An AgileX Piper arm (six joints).
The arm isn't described. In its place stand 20 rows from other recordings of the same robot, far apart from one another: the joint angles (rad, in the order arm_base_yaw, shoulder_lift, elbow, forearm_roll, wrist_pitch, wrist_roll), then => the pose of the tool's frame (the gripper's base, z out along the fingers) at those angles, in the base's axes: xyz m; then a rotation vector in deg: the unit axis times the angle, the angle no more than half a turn.
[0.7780, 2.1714, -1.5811, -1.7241, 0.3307, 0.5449] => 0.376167, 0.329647, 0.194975, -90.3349, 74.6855, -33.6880
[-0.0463, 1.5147, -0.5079, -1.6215, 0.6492, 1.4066] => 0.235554, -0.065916, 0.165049, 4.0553, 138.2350, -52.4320
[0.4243, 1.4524, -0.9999, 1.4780, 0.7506, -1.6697] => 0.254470, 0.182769, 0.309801, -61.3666, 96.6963, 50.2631
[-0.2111, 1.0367, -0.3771, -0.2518, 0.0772, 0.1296] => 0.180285, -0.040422, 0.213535, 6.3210, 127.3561, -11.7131
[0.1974, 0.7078, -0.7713, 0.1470, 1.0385, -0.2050] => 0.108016, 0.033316, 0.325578, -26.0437, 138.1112, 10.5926
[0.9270, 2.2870, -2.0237, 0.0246, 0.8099, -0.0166] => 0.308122, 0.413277, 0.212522, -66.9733, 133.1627, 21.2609
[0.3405, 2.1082, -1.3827, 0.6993, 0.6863, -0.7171] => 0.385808, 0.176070, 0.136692, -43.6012, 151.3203, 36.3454
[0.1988, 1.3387, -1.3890, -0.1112, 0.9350, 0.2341] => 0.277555, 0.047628, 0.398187, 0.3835, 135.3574, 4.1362
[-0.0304, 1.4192, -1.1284, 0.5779, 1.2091, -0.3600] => 0.263956, 0.038489, 0.302496, -13.0661, 159.3304, 42.3086
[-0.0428, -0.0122, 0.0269, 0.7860, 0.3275, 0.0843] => 0.053920, 0.018421, 0.183869, 34.8157, 96.7792, 44.7168
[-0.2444, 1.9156, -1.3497, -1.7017, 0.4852, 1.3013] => 0.415278, -0.146931, 0.247578, 8.5335, 116.8045, -51.4327
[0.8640, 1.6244, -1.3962, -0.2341, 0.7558, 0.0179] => 0.246143, 0.265938, 0.320040, -64.6517, 124.0929, 6.9130
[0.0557, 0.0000, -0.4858, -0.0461, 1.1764, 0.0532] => -0.008510, -0.004352, 0.264473, 0.1335, 124.5150, 0.3350
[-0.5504, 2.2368, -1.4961, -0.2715, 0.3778, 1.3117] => 0.391441, -0.250772, 0.109101, 108.0436, 101.1172, 3.4341
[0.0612, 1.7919, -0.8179, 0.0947, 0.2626, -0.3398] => 0.311679, 0.021337, 0.126634, -24.4157, 153.8389, -1.2173
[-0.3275, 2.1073, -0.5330, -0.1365, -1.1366, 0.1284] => 0.292506, -0.087510, 0.066642, 17.1090, 108.8088, -3.0523
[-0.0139, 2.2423, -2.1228, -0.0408, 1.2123, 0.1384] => 0.486329, -0.010237, 0.247808, 11.6180, 160.7787, -1.6131
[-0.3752, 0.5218, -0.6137, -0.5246, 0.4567, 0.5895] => 0.089218, -0.056742, 0.343913, 33.6974, 97.7730, -22.2744
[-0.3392, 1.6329, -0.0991, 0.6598, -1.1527, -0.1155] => 0.151580, -0.107538, 0.127842, 50.2943, 99.6684, -38.8934
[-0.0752, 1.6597, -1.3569, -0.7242, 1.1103, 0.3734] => 0.334608, -0.079374, 0.300391, 15.0227, 152.1864, -51.2470
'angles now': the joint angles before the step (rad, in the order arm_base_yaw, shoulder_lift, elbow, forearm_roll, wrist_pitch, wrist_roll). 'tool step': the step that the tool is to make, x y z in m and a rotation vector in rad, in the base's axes. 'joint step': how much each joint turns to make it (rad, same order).
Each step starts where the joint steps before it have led.
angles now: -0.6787 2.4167 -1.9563 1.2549 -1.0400 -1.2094
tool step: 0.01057 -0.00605 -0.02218 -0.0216 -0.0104 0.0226
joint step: 0.0014 0.0801 -0.0609 -0.0432 0.0014 0.0508
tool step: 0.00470 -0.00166 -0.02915 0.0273 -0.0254 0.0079
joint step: 0.0030 0.0607 -0.0136 0.0005 0.0008 0.0621
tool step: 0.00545 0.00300 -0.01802 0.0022 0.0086 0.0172
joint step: 0.0097 0.0366 -0.0010 -0.0227 -0.0052 0.0319
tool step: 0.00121 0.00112 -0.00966 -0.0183 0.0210 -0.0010
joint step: 0.0031 0.0230 0.0000 -0.0280 -0.0219 0.0115
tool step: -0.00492 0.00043 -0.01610 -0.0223 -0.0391 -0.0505
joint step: 0.0000 0.0363 -0.0001 0.0010 -0.0695 0.0650
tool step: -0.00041 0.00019 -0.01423 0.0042 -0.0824 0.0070
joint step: 0.0000 0.0268 0.0001 -0.0019 -0.0043 0.1052
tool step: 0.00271 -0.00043 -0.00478 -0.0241 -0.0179 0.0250
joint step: 0.0000 0.0189 -0.0111 -0.0388 0.0000 0.0444
